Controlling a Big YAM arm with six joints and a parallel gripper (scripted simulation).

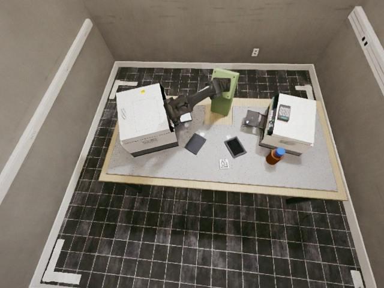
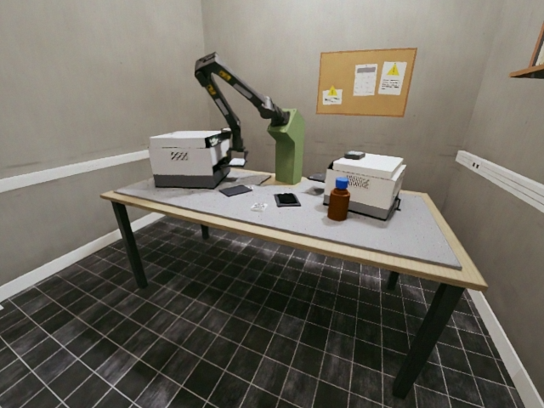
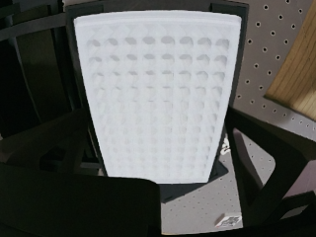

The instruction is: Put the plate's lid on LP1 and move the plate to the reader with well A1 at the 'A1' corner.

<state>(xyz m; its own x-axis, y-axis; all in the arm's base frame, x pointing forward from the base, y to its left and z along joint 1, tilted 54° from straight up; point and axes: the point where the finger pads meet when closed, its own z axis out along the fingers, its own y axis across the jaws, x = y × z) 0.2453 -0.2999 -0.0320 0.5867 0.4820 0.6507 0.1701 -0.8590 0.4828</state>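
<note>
Now: hand right at the white well plate. Round my hand: brown capped bottle (330 mm ahead, 690 mm to the left, 20 mm below); dark flat lid (230 mm ahead, 420 mm to the left, 120 mm below).
</note>
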